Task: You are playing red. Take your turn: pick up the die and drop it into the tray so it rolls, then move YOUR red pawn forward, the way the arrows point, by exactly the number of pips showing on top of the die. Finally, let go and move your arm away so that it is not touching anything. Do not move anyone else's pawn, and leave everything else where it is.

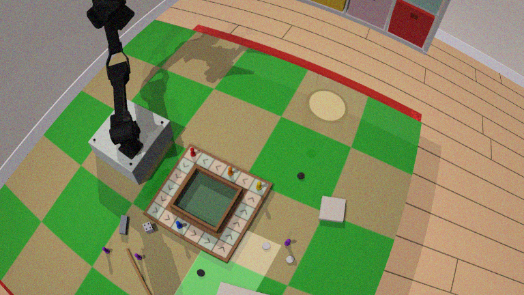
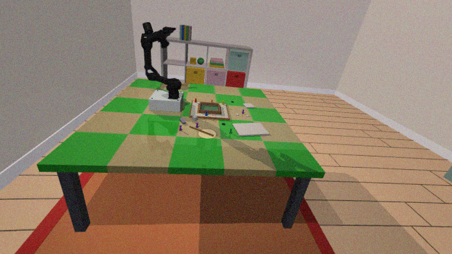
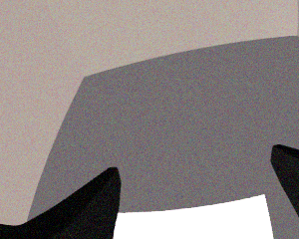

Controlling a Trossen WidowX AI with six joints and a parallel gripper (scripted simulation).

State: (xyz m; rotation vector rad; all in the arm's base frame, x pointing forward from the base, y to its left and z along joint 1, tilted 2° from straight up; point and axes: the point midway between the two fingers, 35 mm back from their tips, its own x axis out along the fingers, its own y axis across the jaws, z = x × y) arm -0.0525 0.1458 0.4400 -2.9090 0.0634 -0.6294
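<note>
Now: the white die 52 cm below my gripper tip, 32 cm to the right of it and 20 cm ahead of it. From my gripper tip the other things lie so: orange pawn: 51 cm below, 31 cm ahead, 2 cm to the right; green tray: 53 cm below, 30 cm ahead, 14 cm to the right; red pawn: 51 cm below, 18 cm ahead, 3 cm to the right.
</note>
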